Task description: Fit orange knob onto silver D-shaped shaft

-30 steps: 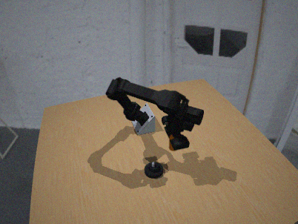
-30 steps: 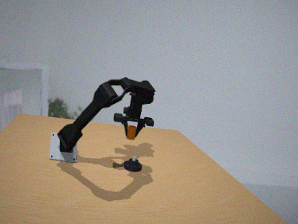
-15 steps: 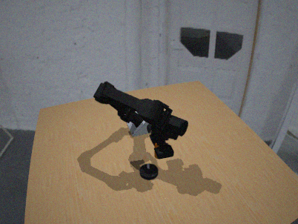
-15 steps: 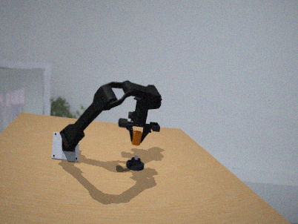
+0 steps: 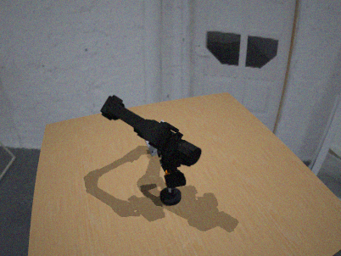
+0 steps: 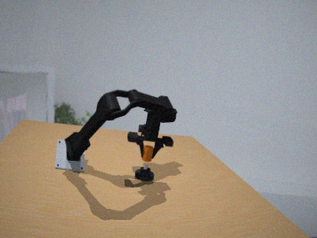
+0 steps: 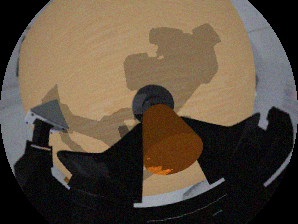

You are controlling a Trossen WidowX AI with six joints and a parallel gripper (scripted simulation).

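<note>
Now: gripper tip 60 mm above the round pedestal. Also, from my gripper tip: orange knob (30 mm above).
</note>
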